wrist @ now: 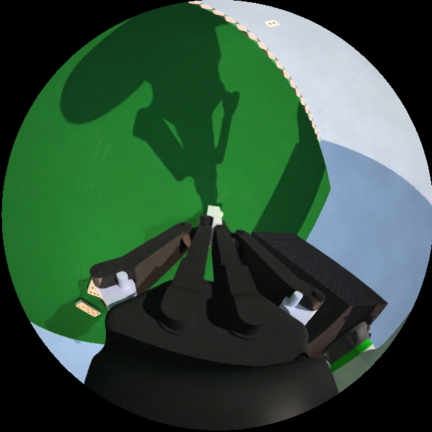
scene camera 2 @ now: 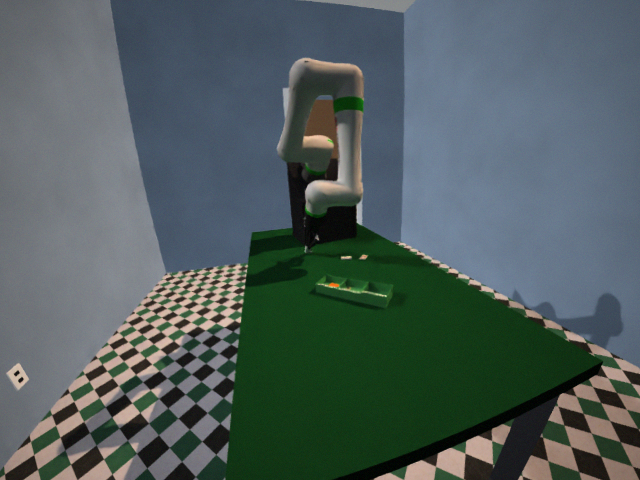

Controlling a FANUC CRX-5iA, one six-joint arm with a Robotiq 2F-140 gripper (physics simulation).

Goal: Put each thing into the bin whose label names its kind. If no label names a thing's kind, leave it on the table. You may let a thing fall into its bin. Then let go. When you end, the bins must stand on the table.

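Seen in the pictures: gripper, fingertip midpoint: (scene camera 2: 307,251); arm's base at its link origin: (scene camera 2: 313,175).
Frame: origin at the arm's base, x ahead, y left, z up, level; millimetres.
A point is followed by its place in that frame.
Note:
My gripper (scene camera 2: 308,250) @(z -366, x 276, y -140 mm) (wrist: 212,215) is shut with nothing held, its fingertips low over the far part of the green table (scene camera 2: 372,361) @(z -379, x 1022, y -185 mm) (wrist: 125,185). A small pale round end of a thing (wrist: 221,214) peeks out beside the closed fingertips in the wrist view; the rest is hidden. Two cream dotted pieces like dominoes lie on the table: one (scene camera 2: 346,257) @(z -372, x 424, y 13 mm) and another (scene camera 2: 363,256) @(z -376, x 438, y 96 mm). In the wrist view, one dotted piece (wrist: 88,307) shows fully and the other (wrist: 93,287) is partly behind the gripper linkage. The green bins (scene camera 2: 351,296) @(z -363, x 766, y -120 mm) form a three-compartment row; the left compartment holds an orange thing (scene camera 2: 334,285) @(z -362, x 676, y -145 mm). Labels are not readable.
A dark block-like cabinet (scene camera 2: 347,223) @(z -284, x 129, y 152 mm) (wrist: 320,270) stands behind the gripper at the table's far end. The bins stand nearer scene camera 2 than the dotted pieces. The table's left edge runs close to the gripper's side.

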